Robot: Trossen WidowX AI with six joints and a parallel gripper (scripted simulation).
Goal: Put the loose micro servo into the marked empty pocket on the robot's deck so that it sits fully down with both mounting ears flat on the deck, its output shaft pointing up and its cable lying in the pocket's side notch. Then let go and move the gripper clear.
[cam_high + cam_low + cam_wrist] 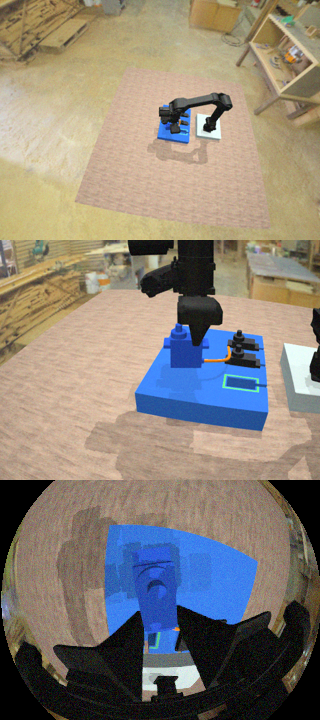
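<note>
The blue deck lies 10 cm below my gripper tip, 7 cm to the right of it and 3 cm ahead of it.
</note>
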